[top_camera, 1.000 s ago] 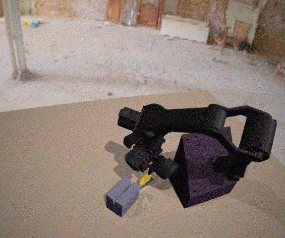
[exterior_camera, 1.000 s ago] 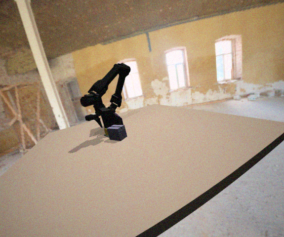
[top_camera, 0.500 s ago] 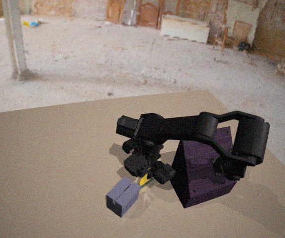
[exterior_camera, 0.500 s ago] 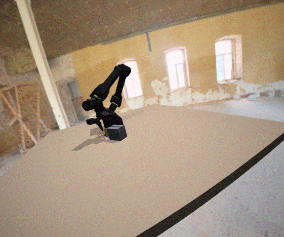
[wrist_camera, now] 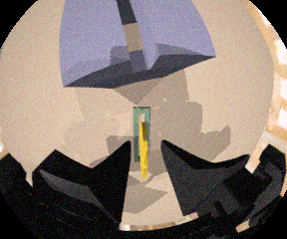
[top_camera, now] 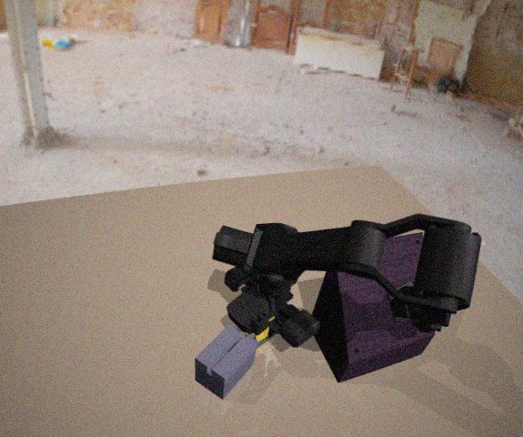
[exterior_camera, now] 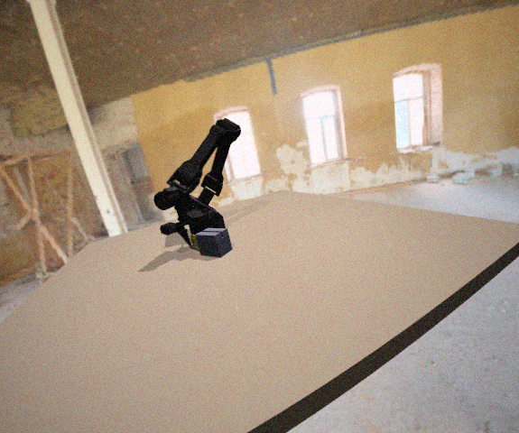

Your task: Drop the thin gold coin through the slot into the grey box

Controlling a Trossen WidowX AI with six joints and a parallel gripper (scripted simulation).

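Right now my gripper tip is 10 mm below the gold coin.
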